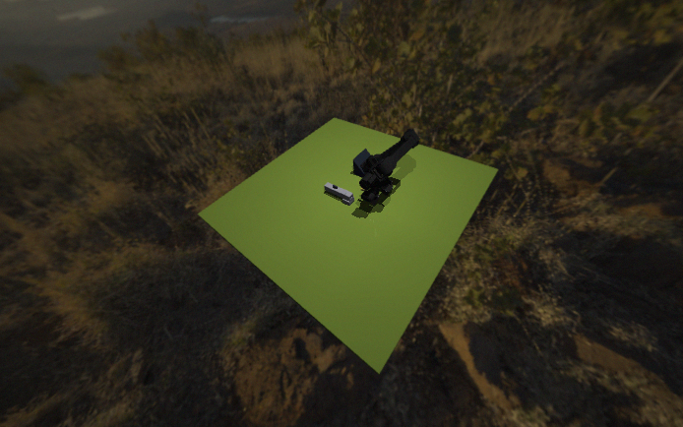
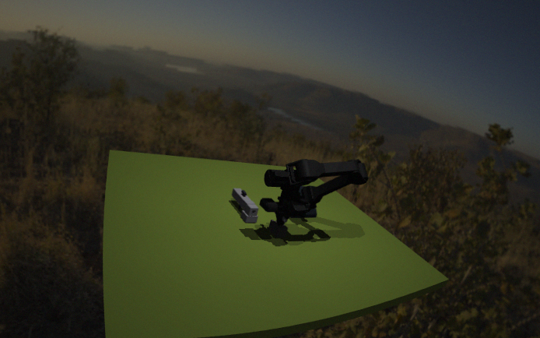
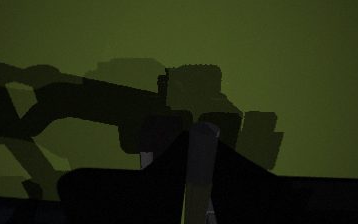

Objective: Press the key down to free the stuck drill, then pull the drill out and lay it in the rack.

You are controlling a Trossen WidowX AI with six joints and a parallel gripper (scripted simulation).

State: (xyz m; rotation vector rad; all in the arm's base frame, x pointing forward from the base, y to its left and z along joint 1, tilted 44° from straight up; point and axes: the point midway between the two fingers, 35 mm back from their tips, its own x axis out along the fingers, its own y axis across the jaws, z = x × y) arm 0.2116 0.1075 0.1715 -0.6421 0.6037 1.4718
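My gripper tip is now 40 mm to the left of the drill and 30 mm below it. Round my gripper tip: dark key: 240 mm to the right, 50 mm ahead, 10 mm below; then pale grey block: 210 mm to the right, 50 mm ahead, 20 mm below; then dark grey rack: 40 mm to the right, 40 mm below, 30 mm behind.
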